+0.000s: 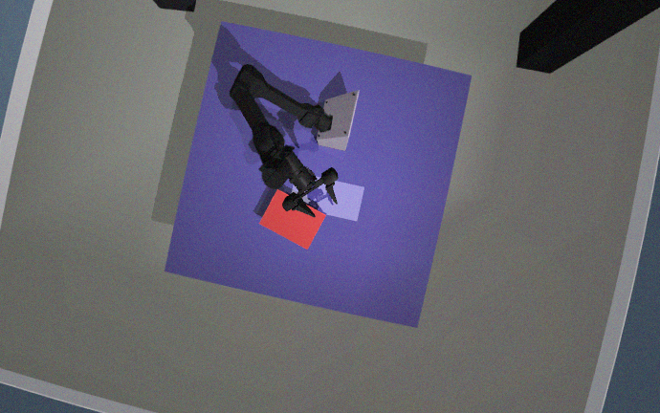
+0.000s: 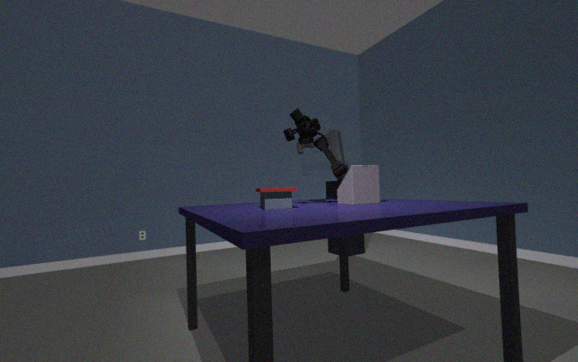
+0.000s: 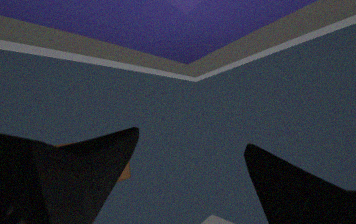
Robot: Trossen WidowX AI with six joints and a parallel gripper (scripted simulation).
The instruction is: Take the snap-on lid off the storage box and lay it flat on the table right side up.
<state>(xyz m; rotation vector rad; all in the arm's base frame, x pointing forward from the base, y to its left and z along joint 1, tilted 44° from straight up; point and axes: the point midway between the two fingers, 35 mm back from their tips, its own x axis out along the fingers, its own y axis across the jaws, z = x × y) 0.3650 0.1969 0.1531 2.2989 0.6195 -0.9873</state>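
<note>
Now: gripper tip 270 mm above the red lid, 140 mm to the left of it and 70 mm short of it. The rest, counted from my gripper tip: grey storage box (320 mm below, 140 mm to the right, 70 mm ahead).
</note>
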